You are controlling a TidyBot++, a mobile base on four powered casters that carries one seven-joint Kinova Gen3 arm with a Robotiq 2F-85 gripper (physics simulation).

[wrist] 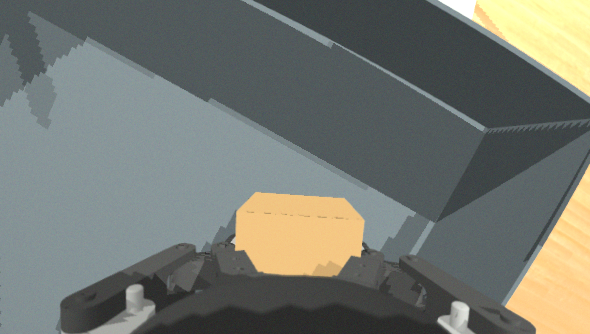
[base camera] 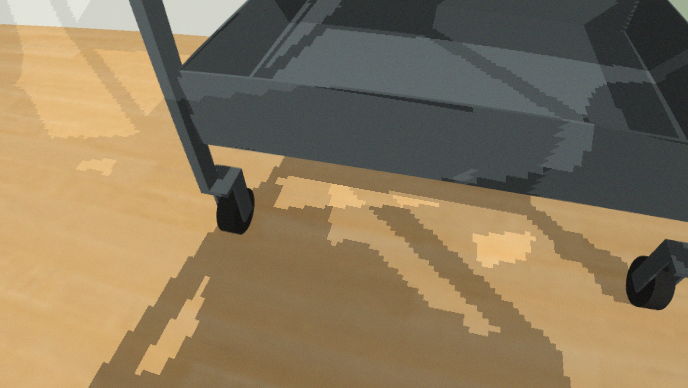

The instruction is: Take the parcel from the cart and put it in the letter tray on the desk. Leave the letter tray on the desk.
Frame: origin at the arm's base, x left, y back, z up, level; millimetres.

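Seen in the pictures: gripper, between the fingertips: (wrist: 296, 244).
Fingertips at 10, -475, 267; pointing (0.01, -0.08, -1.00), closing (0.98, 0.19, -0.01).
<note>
A point is followed by its place in that frame, as x, y, z.
The parcel (wrist: 300, 240) {7, -452, 316}, a plain light-orange box, is between the fingers at the lower middle of the wrist view. My gripper (wrist: 296, 244) {10, -475, 267} is shut on the parcel, with one finger against its left side and one against its right. The fingertips are largely hidden beside the box. The grey cart (base camera: 375, 130) {-24, -328, -227} (wrist: 320, 120) {5, -389, 266} shows in both views; in the wrist view the parcel is over its tray, near a corner. Whether the parcel touches the tray's floor I cannot tell. The desk and the letter tray do not show in either view.
The cart's raised side walls meet at a corner right of the parcel in the wrist view. In the base view a cart post (base camera: 172, 95) {125, -355, -211} stands at the left, with casters (base camera: 235, 210) {107, -361, -352} (base camera: 650, 282) {-284, -269, -357} below. Wooden floor (base camera: 75, 260) {293, -329, -396} (wrist: 555, 260) {1067, -590, -397} lies around the cart.
</note>
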